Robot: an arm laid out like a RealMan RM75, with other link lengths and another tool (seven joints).
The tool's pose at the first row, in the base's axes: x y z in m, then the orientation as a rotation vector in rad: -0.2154 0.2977 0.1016 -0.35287 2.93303 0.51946
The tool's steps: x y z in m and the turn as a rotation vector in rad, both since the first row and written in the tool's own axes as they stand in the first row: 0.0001 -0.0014 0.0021 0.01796 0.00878 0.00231; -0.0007 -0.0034 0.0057 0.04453 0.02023 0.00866; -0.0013 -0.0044 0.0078 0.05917 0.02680 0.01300; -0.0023 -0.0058 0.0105 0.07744 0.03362 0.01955; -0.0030 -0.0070 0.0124 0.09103 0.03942 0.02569; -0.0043 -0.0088 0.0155 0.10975 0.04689 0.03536; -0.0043 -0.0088 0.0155 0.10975 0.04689 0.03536; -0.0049 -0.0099 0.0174 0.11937 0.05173 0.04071; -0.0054 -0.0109 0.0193 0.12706 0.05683 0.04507; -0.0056 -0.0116 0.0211 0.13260 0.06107 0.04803; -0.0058 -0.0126 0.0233 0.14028 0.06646 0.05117; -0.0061 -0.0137 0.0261 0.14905 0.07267 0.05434; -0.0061 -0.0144 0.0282 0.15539 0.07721 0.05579; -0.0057 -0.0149 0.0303 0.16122 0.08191 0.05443; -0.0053 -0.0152 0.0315 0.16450 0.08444 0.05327
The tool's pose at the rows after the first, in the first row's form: -0.2149 0.2971 0.0992 -0.35055 2.94493 0.49280; -0.2133 0.2968 0.0953 -0.34221 2.96158 0.45353; -0.2123 0.2967 0.0932 -0.33643 2.97105 0.43186; -0.2107 0.2966 0.0904 -0.32701 2.98168 0.40489; -0.2095 0.2963 0.0884 -0.31836 2.99052 0.38486; -0.2075 0.2960 0.0851 -0.30440 3.00232 0.35731; -0.2075 0.2960 0.0851 -0.30440 3.00232 0.35731; -0.2065 0.2958 0.0831 -0.29698 3.00935 0.34305; -0.2056 0.2957 0.0811 -0.29133 3.01611 0.33152; -0.2050 0.2957 0.0793 -0.28771 3.02145 0.32312; -0.2043 0.2956 0.0769 -0.28392 3.02803 0.31135; -0.2035 0.2957 0.0740 -0.28022 3.03542 0.29781; -0.2031 0.2958 0.0718 -0.27879 3.04052 0.28788; -0.2032 0.2960 0.0697 -0.28165 3.04487 0.27836; -0.2034 0.2960 0.0684 -0.28381 3.04708 0.27295
